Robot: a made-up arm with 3 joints. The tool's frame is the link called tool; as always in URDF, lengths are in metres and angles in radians. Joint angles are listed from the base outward. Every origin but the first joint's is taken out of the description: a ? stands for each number. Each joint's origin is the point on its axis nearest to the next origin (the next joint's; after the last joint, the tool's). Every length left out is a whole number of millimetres.
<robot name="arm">
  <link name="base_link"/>
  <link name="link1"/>
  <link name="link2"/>
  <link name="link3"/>
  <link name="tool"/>
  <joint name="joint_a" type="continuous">
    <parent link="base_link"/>
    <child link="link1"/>
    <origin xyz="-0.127 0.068 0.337" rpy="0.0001 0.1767 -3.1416"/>
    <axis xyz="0 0 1"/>
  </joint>
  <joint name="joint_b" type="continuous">
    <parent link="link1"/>
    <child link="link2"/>
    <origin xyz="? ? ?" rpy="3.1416 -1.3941 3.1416"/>
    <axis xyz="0 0 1"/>
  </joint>
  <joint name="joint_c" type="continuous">
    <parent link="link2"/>
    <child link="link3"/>
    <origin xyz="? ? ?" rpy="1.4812 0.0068 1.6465"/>
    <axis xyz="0 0 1"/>
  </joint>
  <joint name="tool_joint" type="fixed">
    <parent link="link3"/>
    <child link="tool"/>
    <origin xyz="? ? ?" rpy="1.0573 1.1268 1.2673"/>
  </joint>
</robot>
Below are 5 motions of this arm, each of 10 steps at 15 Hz.
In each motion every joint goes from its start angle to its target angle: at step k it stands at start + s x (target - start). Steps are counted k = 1, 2, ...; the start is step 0. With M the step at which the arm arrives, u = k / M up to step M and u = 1 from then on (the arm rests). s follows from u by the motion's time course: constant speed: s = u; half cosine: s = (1 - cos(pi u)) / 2; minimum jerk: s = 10 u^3 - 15 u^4 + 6 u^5.
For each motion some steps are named. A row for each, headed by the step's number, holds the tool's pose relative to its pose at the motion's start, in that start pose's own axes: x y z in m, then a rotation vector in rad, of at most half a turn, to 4 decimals.
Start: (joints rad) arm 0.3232 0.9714 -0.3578
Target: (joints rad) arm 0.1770 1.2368 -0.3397
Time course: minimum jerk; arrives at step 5
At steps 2, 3, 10:
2: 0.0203 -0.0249 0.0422 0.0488 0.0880 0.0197
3: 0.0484 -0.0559 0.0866 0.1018 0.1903 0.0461
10: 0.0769 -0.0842 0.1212 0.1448 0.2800 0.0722

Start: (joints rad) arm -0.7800 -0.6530 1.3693
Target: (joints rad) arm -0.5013 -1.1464 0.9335
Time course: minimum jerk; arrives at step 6
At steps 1, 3, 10:
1: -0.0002 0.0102 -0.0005 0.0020 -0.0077 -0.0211
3: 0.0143 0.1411 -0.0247 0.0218 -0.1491 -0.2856
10: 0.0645 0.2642 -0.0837 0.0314 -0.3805 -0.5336

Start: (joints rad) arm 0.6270 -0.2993 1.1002
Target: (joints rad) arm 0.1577 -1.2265 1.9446
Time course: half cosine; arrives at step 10
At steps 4, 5, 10:
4: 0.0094 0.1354 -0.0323 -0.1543 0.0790 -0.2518
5: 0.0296 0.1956 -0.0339 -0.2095 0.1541 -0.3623
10: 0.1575 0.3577 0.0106 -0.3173 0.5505 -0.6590

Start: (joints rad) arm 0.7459 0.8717 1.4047
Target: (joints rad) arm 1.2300 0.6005 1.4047
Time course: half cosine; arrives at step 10
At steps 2, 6, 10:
2: 0.0041 0.0171 0.0261 -0.0147 0.0455 -0.0306
6: 0.0598 0.1214 0.1631 -0.1236 0.3060 -0.2062
10: 0.1174 0.1873 0.2284 -0.2099 0.4611 -0.3099

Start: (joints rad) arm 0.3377 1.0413 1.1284
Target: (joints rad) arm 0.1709 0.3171 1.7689
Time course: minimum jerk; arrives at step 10
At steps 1, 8, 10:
1: -0.0004 0.0027 -0.0013 -0.0060 -0.0006 -0.0043
8: 0.0629 0.2834 -0.1383 -0.5353 0.1156 -0.5452
10: 0.0736 0.2990 -0.1453 -0.5578 0.1346 -0.5815

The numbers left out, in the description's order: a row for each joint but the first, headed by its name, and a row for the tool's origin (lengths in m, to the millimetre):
joint_b: -0.034 0.070 0.000
joint_c: 0.452 0.216 0.000
tool: -0.017 -0.024 0.000

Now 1 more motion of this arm.
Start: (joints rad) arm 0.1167 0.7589 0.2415
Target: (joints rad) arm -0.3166 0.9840 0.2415
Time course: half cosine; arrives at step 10
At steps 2, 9, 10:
2: -0.0020 -0.0262 0.0026 0.0362 0.0030 0.0342
9: 0.0229 -0.2702 -0.0190 0.3399 0.0260 0.3776
10: 0.0248 -0.2767 -0.0207 0.3475 0.0264 0.3879

